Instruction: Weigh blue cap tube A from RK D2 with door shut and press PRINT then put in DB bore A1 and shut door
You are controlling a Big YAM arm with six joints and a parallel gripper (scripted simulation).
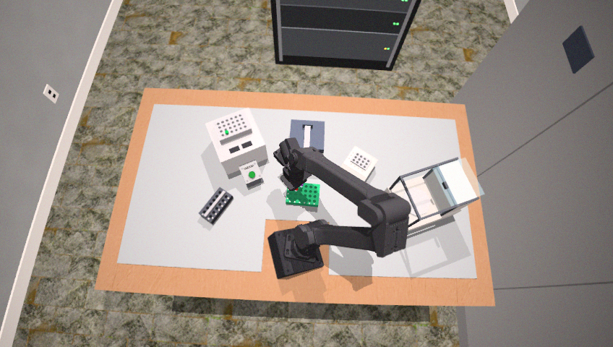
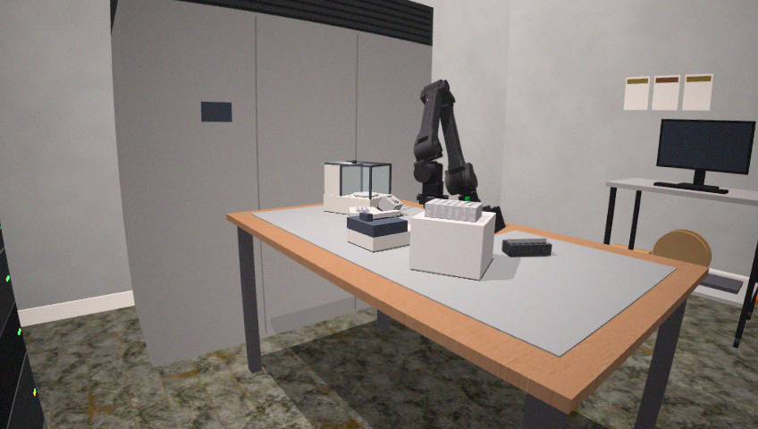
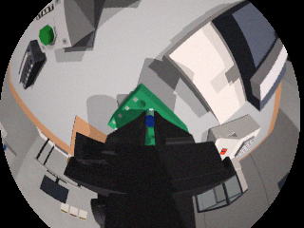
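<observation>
My gripper is now 30 mm past the green rack RK, 30 mm to the left of it and 30 mm above it. The rest, counted from my hand: black magnet block (110 mm behind, 300 mm to the left, 30 mm below); then white print key (90 mm behind, 330 mm to the right, 20 mm above); then dry block DB (90 mm ahead, 240 mm to the right, 20 mm below).
</observation>
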